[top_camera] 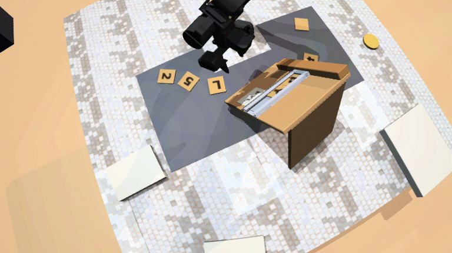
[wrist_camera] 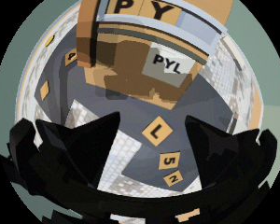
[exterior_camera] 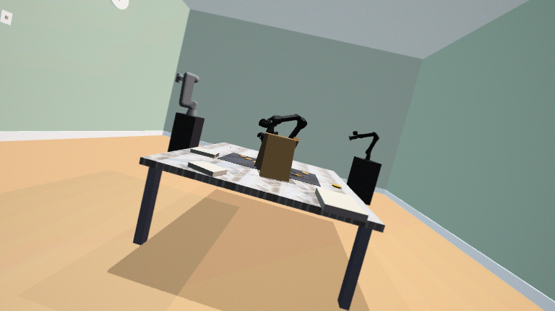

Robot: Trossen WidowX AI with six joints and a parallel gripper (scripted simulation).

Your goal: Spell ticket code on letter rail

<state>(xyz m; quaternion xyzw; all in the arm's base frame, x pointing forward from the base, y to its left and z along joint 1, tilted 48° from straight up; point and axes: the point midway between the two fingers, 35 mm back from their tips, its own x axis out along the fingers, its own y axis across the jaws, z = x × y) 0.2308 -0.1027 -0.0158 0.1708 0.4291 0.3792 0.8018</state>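
My gripper tip is 140 mm above the L tile, 60 mm to the left of it and 30 mm past it. Round my gripper tip: white ticket: 90 mm ahead, 60 mm below, 10 mm to the left; then Y tile: 140 mm ahead, 60 mm to the left, 10 mm above; then dark mat: 150 mm below, 70 mm to the left, 40 mm behind.
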